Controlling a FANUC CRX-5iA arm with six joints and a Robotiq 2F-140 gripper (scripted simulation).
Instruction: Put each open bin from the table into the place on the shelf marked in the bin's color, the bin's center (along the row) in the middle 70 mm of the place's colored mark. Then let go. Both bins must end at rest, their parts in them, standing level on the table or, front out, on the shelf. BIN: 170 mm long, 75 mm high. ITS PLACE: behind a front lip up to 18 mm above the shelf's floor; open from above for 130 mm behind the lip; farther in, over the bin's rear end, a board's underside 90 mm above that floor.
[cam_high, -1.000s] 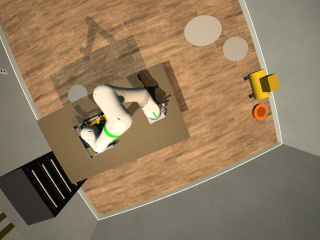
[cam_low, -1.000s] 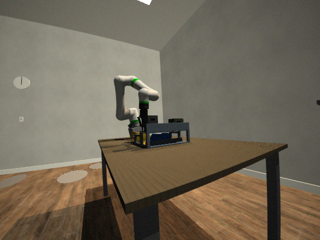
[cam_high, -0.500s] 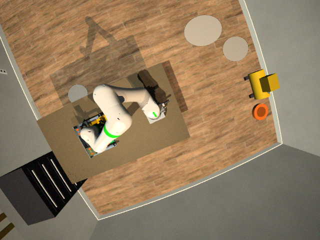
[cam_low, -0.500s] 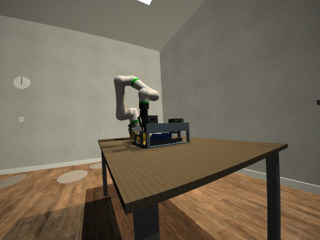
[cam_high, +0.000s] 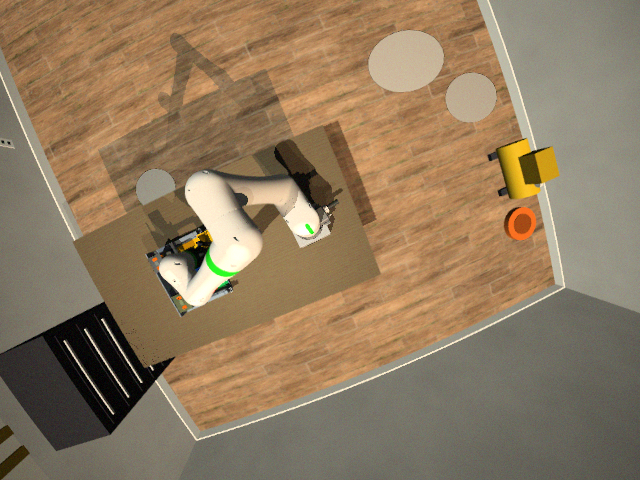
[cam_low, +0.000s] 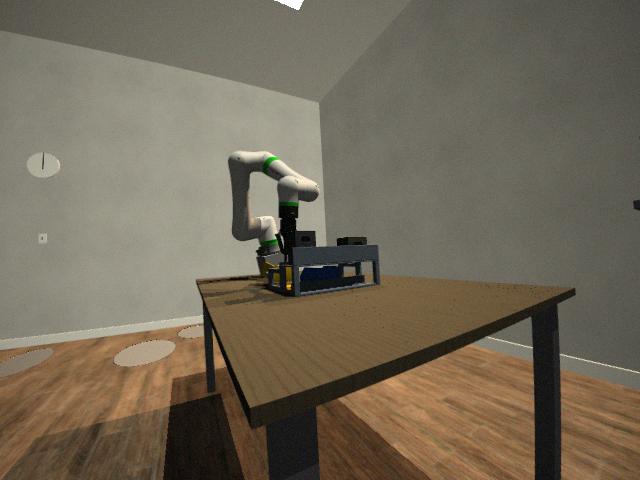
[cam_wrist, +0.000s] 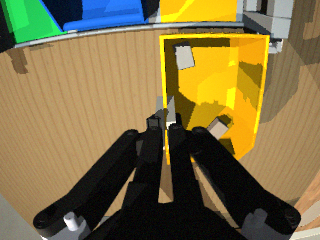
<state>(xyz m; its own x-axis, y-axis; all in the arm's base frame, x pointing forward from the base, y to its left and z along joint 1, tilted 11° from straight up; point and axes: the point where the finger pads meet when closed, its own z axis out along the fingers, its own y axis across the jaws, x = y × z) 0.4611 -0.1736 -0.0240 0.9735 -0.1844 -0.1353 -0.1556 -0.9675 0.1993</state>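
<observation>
Now: hand 2 cm past the yellow bin, 5 cm to the left of it and 4 cm above it. Also, from my hand: blue bin 18 cm ahead, 4 cm to the left, 6 cm below; blue mark 18 cm ahead, 4 cm to the left, 10 cm below; yellow mark 16 cm ahead, 7 cm to the right, 10 cm below.
</observation>
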